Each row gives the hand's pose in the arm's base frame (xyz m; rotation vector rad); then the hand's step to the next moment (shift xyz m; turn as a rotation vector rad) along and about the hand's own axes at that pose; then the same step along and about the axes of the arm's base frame.
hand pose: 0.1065 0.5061 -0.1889 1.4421 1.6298 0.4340
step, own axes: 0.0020 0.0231 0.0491 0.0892 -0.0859 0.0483
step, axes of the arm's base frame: 0.0530 -0.0062 -0.0101 -0.0077 0.0458 -0.1245
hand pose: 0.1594 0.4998 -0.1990 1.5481 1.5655 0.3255
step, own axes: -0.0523 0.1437 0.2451 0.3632 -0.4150 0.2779
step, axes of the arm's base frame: 0.2645 -0.1150 -0.0171 -0.0165 0.1431 -0.6005
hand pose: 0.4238 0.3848 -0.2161 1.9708 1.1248 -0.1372
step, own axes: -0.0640 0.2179 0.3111 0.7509 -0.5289 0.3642
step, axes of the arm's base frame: 0.2168 -0.3164 -0.0360 0.1521 0.3654 -0.9053
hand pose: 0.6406 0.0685 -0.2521 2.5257 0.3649 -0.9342
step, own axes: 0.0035 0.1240 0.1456 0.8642 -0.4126 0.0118
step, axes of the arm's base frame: -0.0312 -0.1769 -0.0657 0.4759 0.4402 -0.7050
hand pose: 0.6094 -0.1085 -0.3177 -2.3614 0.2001 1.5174
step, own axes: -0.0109 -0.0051 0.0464 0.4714 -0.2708 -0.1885
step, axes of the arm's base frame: -0.0430 0.0201 -0.0068 0.4401 0.2158 -0.3014
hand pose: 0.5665 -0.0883 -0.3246 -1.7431 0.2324 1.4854
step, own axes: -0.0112 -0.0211 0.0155 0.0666 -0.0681 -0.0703
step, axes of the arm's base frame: -0.0019 0.0202 0.0200 0.1126 0.0205 -0.0302
